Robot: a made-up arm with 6 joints.
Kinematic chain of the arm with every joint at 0, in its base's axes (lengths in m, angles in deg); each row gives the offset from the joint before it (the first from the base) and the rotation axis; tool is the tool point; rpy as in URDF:
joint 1: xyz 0 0 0.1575 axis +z
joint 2: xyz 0 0 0 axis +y
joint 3: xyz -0.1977 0 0.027 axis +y
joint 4: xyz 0.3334 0 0.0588 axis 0.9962 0 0.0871
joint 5: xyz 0 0 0 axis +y
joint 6: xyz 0.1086 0 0.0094 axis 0.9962 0 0.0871
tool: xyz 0 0 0 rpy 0 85 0
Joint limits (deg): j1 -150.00..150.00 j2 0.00..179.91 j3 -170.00..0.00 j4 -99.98..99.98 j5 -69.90..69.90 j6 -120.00..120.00
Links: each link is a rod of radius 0.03 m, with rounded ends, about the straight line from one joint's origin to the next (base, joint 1, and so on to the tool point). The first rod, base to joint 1, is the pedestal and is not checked.
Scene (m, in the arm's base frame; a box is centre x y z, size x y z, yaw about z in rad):
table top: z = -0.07
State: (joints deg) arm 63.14 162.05 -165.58 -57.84 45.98 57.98
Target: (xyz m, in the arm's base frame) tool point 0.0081 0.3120 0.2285
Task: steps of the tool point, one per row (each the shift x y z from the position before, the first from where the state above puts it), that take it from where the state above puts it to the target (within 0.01 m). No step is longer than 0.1 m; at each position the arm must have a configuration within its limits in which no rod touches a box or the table.
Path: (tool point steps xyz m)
1: -0.0437 0.0110 0.0164
2: -0.0471 -0.0011 0.0135
3: -0.0481 -0.0130 0.0089
4: -0.0468 -0.0242 0.0034
5: -0.0434 -0.0337 -0.0030
6: -0.0385 -0.0415 -0.0101
7: -0.0321 -0.0469 -0.0176
8: -0.0255 -0.0497 -0.0249

